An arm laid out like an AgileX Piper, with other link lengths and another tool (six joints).
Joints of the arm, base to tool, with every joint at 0 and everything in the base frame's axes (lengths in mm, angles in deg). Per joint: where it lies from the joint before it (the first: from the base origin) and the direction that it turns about. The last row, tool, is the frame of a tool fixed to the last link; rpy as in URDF.
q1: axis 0 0 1 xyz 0 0 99.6
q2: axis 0 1 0 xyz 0 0 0
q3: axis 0 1 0 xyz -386.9 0 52.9
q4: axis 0.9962 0 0.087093 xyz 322.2 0 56.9
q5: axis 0 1 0 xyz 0 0 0
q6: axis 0.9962 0 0.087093 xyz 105.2 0 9.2
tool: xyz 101.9 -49 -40.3 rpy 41.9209 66.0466 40.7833
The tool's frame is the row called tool.
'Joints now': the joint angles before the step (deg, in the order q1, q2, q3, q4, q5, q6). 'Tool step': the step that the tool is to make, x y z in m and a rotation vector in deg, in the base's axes. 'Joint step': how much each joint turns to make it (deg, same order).
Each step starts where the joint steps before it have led.
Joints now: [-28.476, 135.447, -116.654, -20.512, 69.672, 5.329]
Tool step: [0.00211, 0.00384, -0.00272, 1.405, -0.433, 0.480]
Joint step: [0.000, 0.000, 0.001, 1.604, -0.001, -0.917]
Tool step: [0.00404, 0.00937, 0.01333, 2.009, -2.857, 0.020]
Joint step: [0.000, -1.777, 0.000, 3.323, 0.000, -0.802]
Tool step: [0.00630, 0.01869, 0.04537, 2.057, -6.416, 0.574]
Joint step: [0.287, -4.985, 0.001, 5.157, 0.056, -1.203]
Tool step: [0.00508, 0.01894, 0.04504, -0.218, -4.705, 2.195]
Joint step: [1.145, -4.525, -0.001, 2.349, 0.058, -1.319]
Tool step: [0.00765, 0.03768, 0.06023, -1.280, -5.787, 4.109]
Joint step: [3.095, -5.958, -0.002, 1.718, 0.059, -1.088]
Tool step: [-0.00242, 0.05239, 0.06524, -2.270, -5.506, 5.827]
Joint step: [4.697, -7.393, 1.434, 0.460, -0.116, -1.204]
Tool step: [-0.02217, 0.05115, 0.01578, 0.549, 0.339, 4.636]
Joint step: [4.298, -6.645, 7.103, 0.572, 0.001, -0.285]
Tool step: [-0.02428, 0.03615, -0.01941, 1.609, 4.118, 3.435]
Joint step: [3.094, -4.068, 8.423, 0.746, 0.000, -0.287]
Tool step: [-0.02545, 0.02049, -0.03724, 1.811, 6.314, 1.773]
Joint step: [1.604, -1.833, 8.307, 0.630, 0.058, -0.173]
